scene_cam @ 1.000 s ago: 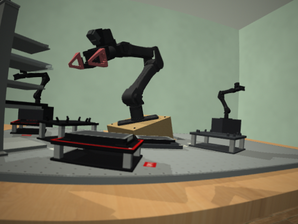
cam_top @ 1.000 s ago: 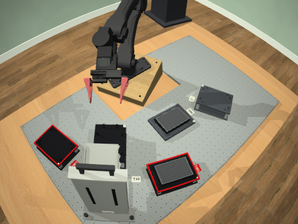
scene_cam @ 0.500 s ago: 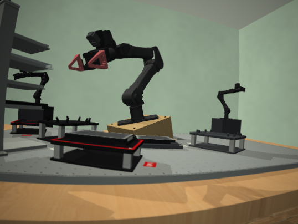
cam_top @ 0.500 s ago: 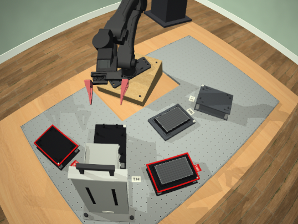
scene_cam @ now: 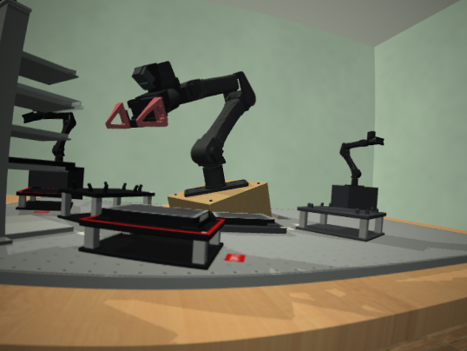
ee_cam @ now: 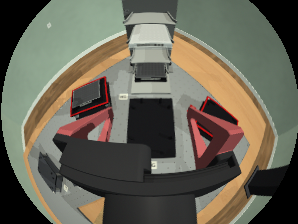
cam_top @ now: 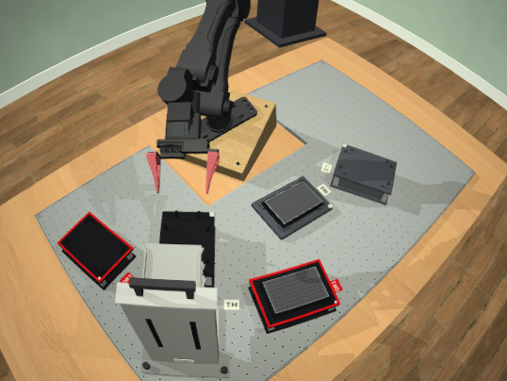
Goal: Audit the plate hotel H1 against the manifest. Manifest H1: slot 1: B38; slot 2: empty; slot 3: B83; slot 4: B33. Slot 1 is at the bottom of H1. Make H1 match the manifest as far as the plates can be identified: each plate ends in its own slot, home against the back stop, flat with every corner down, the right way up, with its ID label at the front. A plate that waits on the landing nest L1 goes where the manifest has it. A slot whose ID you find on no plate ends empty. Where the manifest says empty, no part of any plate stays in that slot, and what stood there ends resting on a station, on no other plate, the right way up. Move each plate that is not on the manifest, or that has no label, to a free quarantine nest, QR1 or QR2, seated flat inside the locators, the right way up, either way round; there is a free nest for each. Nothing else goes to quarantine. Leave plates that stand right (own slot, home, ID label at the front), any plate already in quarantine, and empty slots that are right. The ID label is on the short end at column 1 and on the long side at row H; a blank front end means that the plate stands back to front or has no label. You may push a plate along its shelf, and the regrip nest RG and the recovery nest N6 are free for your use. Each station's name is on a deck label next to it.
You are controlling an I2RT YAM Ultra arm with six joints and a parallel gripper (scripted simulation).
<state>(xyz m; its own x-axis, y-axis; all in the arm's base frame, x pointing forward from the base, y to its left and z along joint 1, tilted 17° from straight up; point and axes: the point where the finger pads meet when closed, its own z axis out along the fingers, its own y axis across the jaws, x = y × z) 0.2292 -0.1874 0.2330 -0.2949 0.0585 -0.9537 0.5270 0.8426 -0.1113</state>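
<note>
The pale translucent plate lies 170 mm ahead of my hand and 110 mm to the right of it. Also, from my hand: plate hotel H1: 240 mm ahead, 150 mm to the right, 50 mm below; then hotel handle: 240 mm ahead, 150 mm to the right, 140 mm above; then red-edged quarantine nest: 210 mm to the right, 170 mm below, 90 mm behind.
</note>
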